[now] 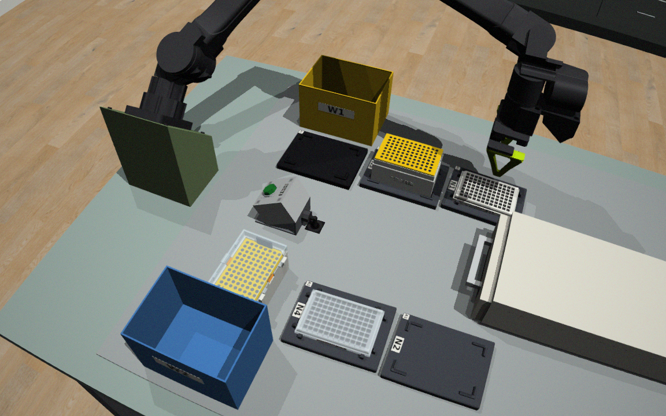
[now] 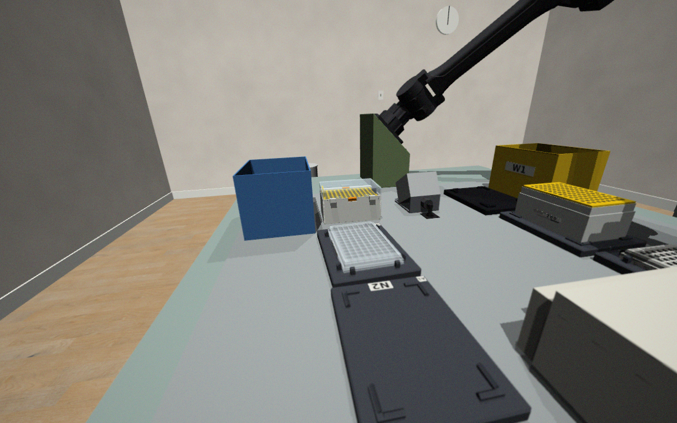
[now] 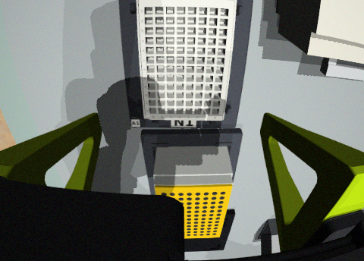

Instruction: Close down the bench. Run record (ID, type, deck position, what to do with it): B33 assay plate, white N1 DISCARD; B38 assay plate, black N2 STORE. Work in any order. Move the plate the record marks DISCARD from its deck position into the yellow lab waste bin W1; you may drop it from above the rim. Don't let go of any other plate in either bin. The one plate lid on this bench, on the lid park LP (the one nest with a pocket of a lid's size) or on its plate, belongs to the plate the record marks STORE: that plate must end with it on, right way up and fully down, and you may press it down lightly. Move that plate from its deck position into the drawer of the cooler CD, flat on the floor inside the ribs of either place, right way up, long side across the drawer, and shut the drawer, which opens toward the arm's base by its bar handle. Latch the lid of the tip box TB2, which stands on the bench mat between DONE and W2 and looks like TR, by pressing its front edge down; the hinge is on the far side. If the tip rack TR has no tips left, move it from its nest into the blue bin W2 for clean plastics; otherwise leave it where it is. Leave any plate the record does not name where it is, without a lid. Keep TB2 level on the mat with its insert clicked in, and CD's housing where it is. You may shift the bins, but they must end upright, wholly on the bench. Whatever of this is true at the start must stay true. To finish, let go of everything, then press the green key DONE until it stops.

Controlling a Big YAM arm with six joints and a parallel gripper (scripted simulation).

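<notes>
My gripper is now 110 mm above the white assay plate. From my hand the other things lie so: nest N3: 180 mm behind, 10 mm to the right, 120 mm below; then nest N1: 120 mm below; then tip rack TR: 180 mm behind, 20 mm to the right, 70 mm below.
</notes>
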